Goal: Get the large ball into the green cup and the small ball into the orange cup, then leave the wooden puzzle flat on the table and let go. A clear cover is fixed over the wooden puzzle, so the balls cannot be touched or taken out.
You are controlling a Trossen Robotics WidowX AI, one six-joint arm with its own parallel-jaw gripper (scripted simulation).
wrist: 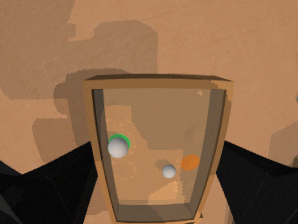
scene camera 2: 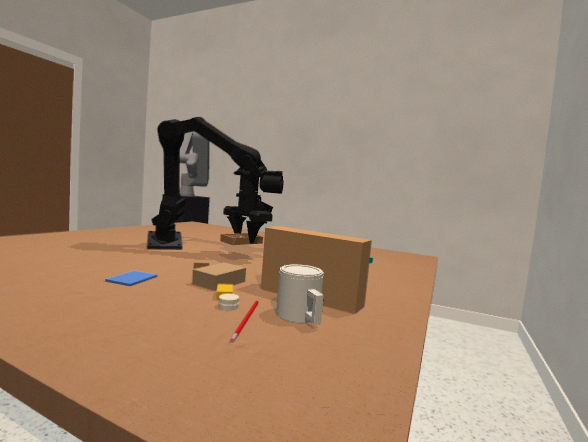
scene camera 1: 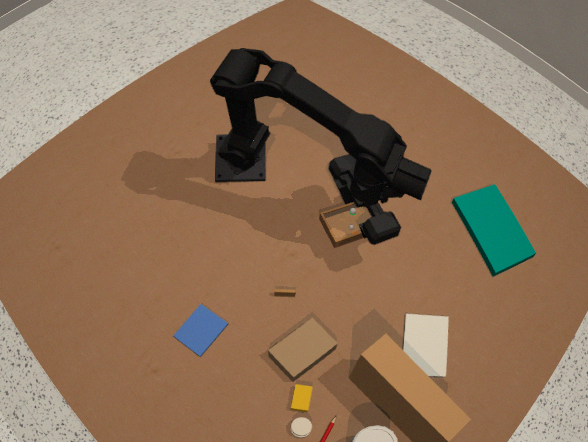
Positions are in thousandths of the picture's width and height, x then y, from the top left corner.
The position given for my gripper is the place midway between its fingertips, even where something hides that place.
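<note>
You'd see my gripper (scene camera 1: 608, 503) in scene camera 1, and there's my gripper (scene camera 2: 416, 546) in scene camera 2, plus the gripper (wrist: 529, 650) in the wrist view. There's a blue tile (scene camera 1: 343, 745), though in the wrist view it's out of frame. A white slab (scene camera 1: 724, 773) is there too. I can also see a green slab (scene camera 1: 853, 546), but the wrist view has that green slab out of frame.
</note>
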